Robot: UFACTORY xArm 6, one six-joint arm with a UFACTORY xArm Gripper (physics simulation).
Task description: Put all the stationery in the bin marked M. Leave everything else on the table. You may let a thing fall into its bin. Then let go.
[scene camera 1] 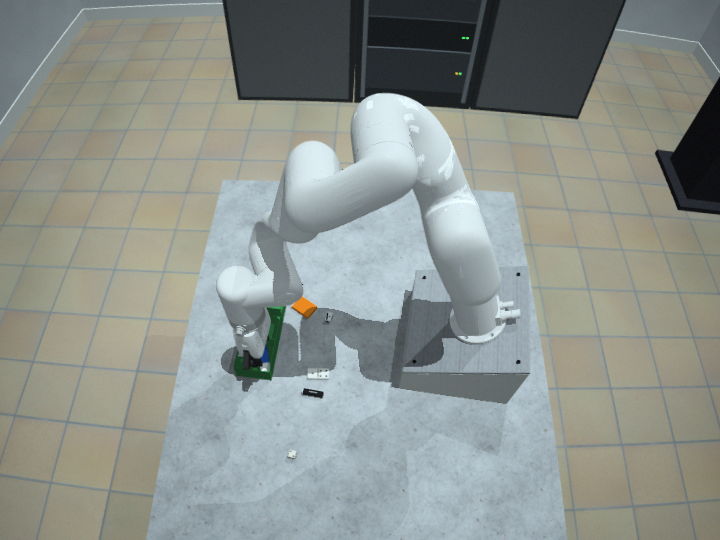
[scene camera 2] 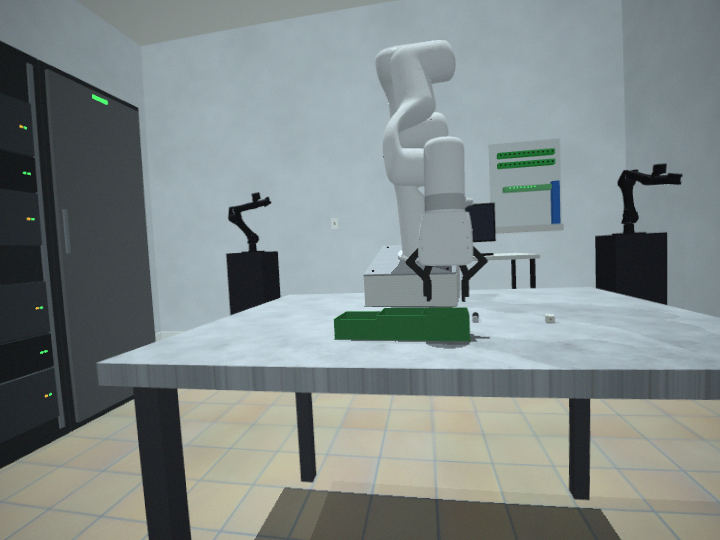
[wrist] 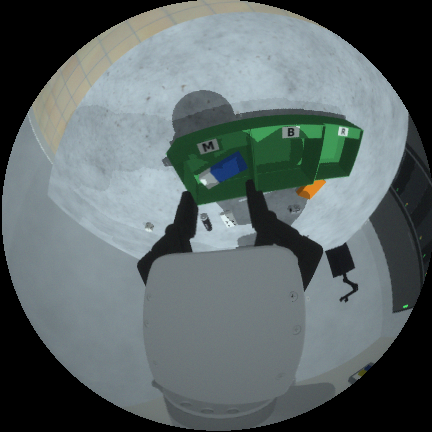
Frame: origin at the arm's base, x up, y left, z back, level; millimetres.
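Where they show: gripper, between the fingertips: (scene camera 1: 259, 351) (scene camera 2: 446, 300) (wrist: 218, 194); arm's base, origin of its link: (scene camera 1: 478, 319).
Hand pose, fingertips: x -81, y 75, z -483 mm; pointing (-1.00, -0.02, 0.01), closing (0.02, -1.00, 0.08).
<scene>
Each offset is from my fingertips to the top centre of the thing.
My gripper (scene camera 1: 251, 363) (scene camera 2: 446, 296) (wrist: 218, 194) is open and empty above the M end of the green three-part bin @(dx -18, dy -86, dz -10 mm) (scene camera 1: 277, 337) (scene camera 2: 401, 328) (wrist: 222, 194). A blue block with a white end, like an eraser @(dx -45, dy -5, dz +4 mm) (scene camera 1: 265, 355) (wrist: 229, 167), lies inside compartment M, apart from the fingers. An orange block @(dx -55, dy -159, dz +82 mm) (scene camera 1: 304, 306) (wrist: 311, 189) lies on the table beside the R end. A small grey piece, like a sharpener @(dx -53, dy -134, dz +146 mm) (scene camera 1: 328, 317) (wrist: 294, 208), lies on the table near the orange block. The side walls hide the bin's inside in scene camera 2.
A white domino-like tile @(dx -57, dy +17, dz +134 mm) (scene camera 1: 318, 373) (wrist: 228, 218) and a black cylinder @(dx -50, dy +67, dz +125 mm) (scene camera 1: 312, 393) (scene camera 2: 475, 317) (wrist: 206, 222) lie on the table beside the M end. A small white die @(dx -48, dy +214, dz +97 mm) (scene camera 1: 291, 453) (scene camera 2: 550, 318) (wrist: 149, 226) lies farther off. The robot's base block (scene camera 1: 430, 325) stands across the table.
</scene>
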